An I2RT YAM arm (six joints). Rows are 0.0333 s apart.
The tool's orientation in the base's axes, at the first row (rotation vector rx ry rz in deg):
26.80 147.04 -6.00
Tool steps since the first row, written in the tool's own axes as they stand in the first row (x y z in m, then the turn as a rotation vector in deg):
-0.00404 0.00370 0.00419 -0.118 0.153 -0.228
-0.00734 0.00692 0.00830 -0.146 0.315 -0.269
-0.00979 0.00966 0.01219 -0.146 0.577 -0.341
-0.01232 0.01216 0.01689 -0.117 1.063 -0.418
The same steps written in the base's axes. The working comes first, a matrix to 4 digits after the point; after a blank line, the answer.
The tool's axes in the first row as the columns of a matrix, in the base's axes (used below as rounded here):
-0.8026 0.3483 0.4843
0.3077 0.9372 -0.1641
-0.5111 0.0173 -0.8594

0.00656 0.00154 -0.00147 0.038 0.144 0.259
0.01232 0.00286 -0.00326 0.097 0.294 0.311
0.01713 0.00404 -0.00531 0.153 0.552 0.378
0.02230 0.00483 -0.00801 0.262 1.029 0.437

